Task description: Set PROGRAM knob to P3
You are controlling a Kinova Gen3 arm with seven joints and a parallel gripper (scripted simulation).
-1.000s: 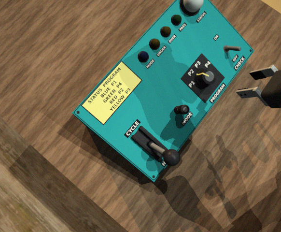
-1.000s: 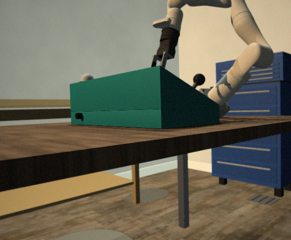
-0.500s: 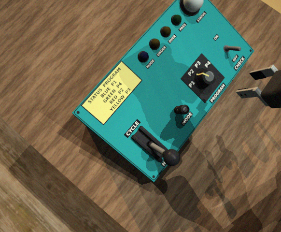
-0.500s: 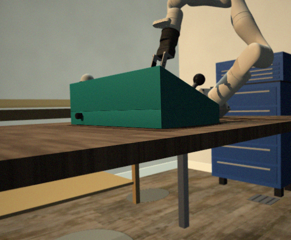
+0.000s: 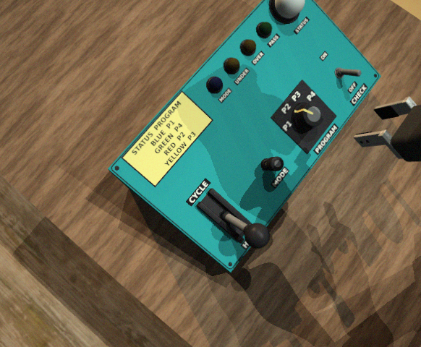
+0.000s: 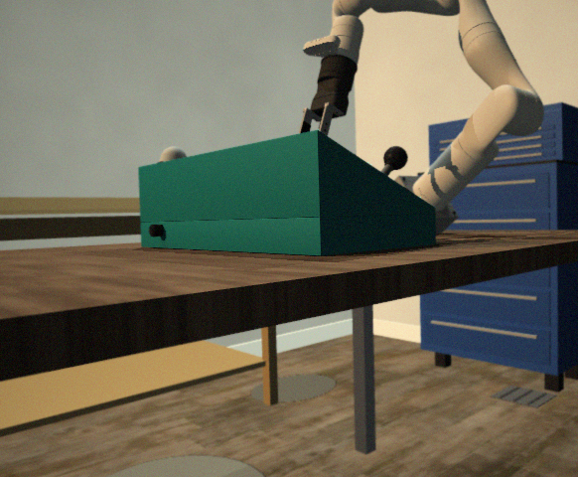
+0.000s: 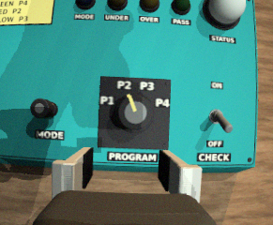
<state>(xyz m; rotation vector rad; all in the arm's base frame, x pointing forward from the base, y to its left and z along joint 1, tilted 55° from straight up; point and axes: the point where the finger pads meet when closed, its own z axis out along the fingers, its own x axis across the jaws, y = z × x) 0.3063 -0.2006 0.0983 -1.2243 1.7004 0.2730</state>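
Now: the teal console 12 cm ahead of my hand, 5 cm to the left of it and 15 cm below it. From my hand the other things lie so: cycle lever: 7 cm ahead, 23 cm to the left, 11 cm below; mode button: 9 cm ahead, 11 cm to the left, 12 cm below; check toggle: 9 cm ahead, 13 cm to the right, 13 cm below.
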